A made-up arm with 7 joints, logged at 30 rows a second.
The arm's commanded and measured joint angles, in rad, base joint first. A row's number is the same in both.
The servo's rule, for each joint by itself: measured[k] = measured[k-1] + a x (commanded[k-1-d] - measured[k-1]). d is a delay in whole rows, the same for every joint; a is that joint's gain. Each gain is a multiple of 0.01, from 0.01 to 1. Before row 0 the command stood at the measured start. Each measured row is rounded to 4 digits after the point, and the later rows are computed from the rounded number. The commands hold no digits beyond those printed.
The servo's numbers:
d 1
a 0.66 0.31 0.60 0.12 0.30 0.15 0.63
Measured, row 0:
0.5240, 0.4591, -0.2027, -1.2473, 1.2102, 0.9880, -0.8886
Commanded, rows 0 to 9:
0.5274, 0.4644, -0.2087, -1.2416, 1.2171, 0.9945, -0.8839
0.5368, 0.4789, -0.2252, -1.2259, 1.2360, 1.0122, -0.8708
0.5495, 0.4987, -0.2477, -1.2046, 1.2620, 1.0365, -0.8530
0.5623, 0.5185, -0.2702, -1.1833, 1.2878, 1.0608, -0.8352
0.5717, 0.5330, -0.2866, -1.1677, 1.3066, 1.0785, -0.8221
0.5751, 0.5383, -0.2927, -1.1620, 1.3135, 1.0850, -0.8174
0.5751, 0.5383, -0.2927, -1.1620, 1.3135, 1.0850, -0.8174
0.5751, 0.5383, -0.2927, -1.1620, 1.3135, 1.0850, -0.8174
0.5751, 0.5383, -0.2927, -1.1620, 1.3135, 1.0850, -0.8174
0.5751, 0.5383, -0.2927, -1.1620, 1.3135, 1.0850, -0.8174
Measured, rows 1 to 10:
0.5240, 0.4591, -0.2027, -1.2473, 1.2102, 0.9880, -0.8886
0.5262, 0.4607, -0.2063, -1.2466, 1.2123, 0.9890, -0.8856
0.5332, 0.4663, -0.2176, -1.2441, 1.2194, 0.9925, -0.8763
0.5440, 0.4763, -0.2357, -1.2394, 1.2322, 0.9991, -0.8616
0.5561, 0.4894, -0.2564, -1.2327, 1.2489, 1.0084, -0.8450
0.5664, 0.5029, -0.2745, -1.2249, 1.2662, 1.0189, -0.8306
0.5721, 0.5139, -0.2854, -1.2174, 1.2804, 1.0288, -0.8223
0.5741, 0.5215, -0.2898, -1.2108, 1.2903, 1.0372, -0.8192
0.5748, 0.5267, -0.2915, -1.2049, 1.2973, 1.0444, -0.8181
0.5750, 0.5303, -0.2922, -1.1998, 1.3022, 1.0505, -0.8177

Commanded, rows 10 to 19:
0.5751, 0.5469, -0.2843, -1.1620, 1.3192, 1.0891, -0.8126
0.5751, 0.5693, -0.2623, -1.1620, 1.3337, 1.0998, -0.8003
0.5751, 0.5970, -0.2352, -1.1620, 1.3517, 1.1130, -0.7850
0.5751, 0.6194, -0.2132, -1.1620, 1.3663, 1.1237, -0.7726
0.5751, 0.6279, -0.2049, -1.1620, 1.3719, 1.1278, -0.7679
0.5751, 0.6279, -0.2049, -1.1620, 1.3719, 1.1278, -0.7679
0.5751, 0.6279, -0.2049, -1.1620, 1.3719, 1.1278, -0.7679
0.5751, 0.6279, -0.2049, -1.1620, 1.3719, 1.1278, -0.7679
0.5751, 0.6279, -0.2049, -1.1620, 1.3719, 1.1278, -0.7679
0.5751, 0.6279, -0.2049, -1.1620, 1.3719, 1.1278, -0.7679
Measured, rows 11 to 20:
0.5751, 0.5328, -0.2925, -1.1953, 1.3056, 1.0557, -0.8175
0.5751, 0.5372, -0.2876, -1.1913, 1.3097, 1.0607, -0.8144
0.5751, 0.5472, -0.2724, -1.1878, 1.3169, 1.0666, -0.8055
0.5751, 0.5626, -0.2501, -1.1847, 1.3273, 1.0736, -0.7926
0.5751, 0.5802, -0.2280, -1.1820, 1.3390, 1.0811, -0.7800
0.5751, 0.5950, -0.2141, -1.1796, 1.3489, 1.0881, -0.7724
0.5751, 0.6052, -0.2086, -1.1775, 1.3558, 1.0941, -0.7696
0.5751, 0.6122, -0.2064, -1.1756, 1.3606, 1.0992, -0.7685
0.5751, 0.6171, -0.2055, -1.1740, 1.3640, 1.1035, -0.7681
0.5751, 0.6204, -0.2051, -1.1726, 1.3664, 1.1071, -0.7680

